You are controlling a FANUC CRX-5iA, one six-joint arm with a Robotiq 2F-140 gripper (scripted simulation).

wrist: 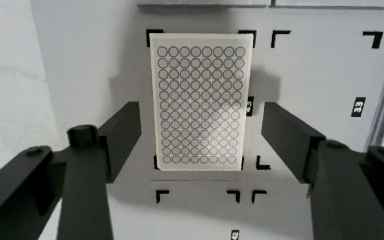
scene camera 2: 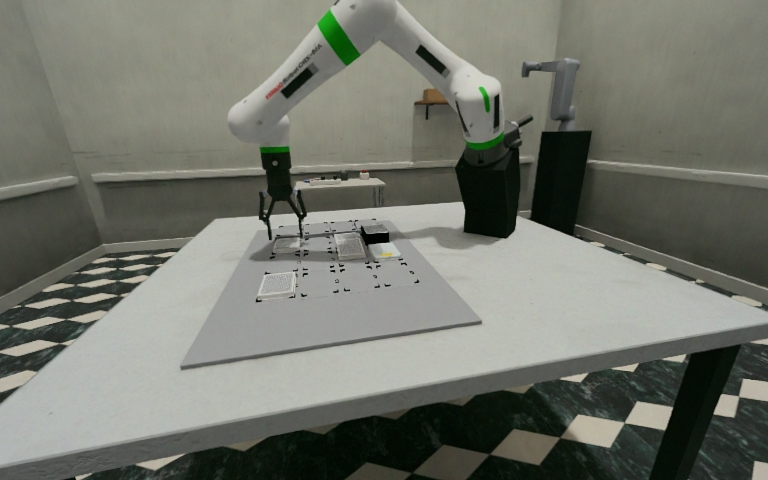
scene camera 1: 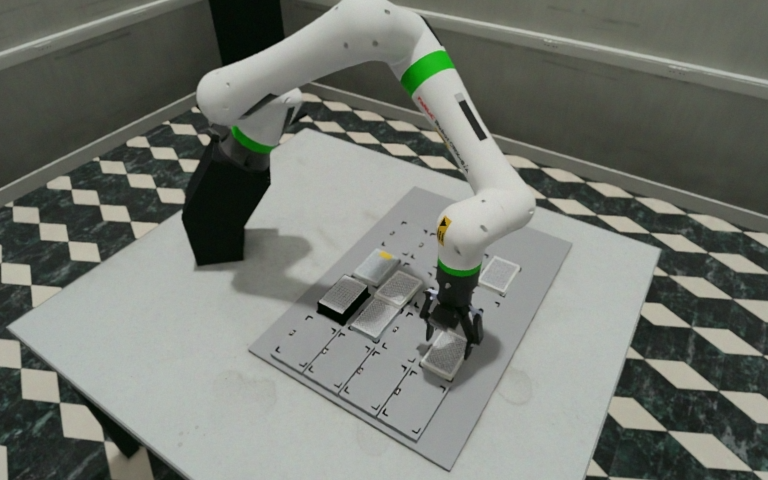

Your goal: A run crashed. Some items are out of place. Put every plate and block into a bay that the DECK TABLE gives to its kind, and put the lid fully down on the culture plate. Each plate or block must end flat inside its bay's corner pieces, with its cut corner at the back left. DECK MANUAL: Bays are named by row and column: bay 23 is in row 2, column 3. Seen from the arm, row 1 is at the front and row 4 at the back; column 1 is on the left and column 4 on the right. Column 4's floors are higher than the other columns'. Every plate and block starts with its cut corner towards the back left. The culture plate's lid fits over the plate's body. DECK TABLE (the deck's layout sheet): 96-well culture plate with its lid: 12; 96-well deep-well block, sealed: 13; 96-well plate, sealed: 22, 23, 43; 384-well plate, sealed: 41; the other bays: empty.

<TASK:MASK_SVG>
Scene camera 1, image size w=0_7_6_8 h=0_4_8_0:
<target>my gripper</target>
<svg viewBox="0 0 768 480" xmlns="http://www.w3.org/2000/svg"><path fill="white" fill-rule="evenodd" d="M430 287L425 293L426 300L419 315L427 325L426 341L429 341L434 334L434 327L427 320L431 315L428 311L433 299L436 297L440 305L443 302L448 306L456 307L455 316L460 319L461 327L467 339L464 360L467 360L471 354L472 347L475 344L480 345L484 338L482 323L484 310L482 308L477 310L472 307L473 290L464 294L455 294L444 290L440 286L439 291L435 291L434 287Z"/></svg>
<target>black deep-well block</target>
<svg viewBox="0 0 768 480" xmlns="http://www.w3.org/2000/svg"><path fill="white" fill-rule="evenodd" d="M346 274L317 302L319 313L342 325L348 321L370 296L367 284Z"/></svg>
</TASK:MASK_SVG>
